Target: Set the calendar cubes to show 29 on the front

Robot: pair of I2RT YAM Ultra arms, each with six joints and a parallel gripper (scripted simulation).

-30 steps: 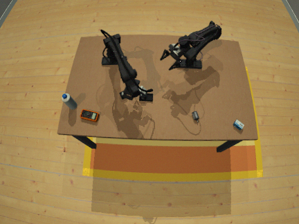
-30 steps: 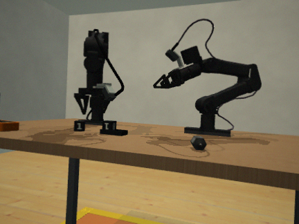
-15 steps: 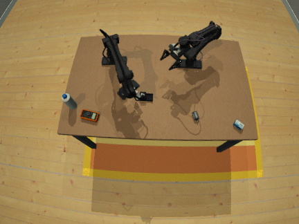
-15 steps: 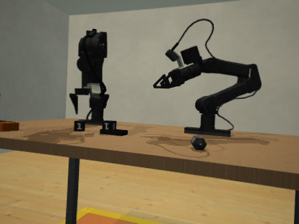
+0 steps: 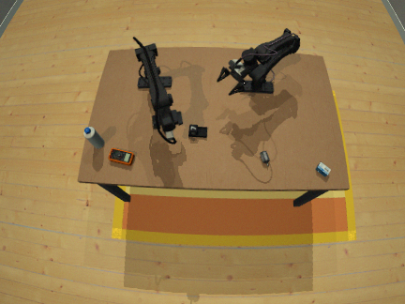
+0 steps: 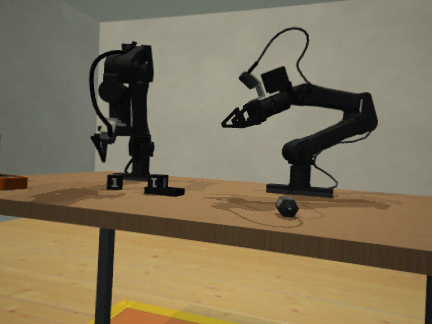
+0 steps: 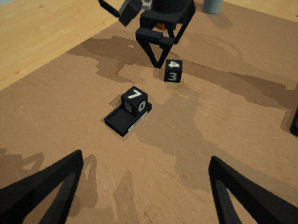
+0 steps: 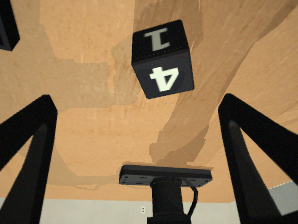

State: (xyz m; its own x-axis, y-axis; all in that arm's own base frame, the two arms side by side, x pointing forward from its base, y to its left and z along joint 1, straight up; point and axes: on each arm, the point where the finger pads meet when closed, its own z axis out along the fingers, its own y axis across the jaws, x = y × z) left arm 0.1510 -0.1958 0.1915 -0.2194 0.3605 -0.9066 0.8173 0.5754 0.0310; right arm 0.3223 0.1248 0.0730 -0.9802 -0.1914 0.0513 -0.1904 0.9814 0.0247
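My right gripper is now 14 cm to the right of the black calendar tray, 7 cm above it and 1 cm past it.
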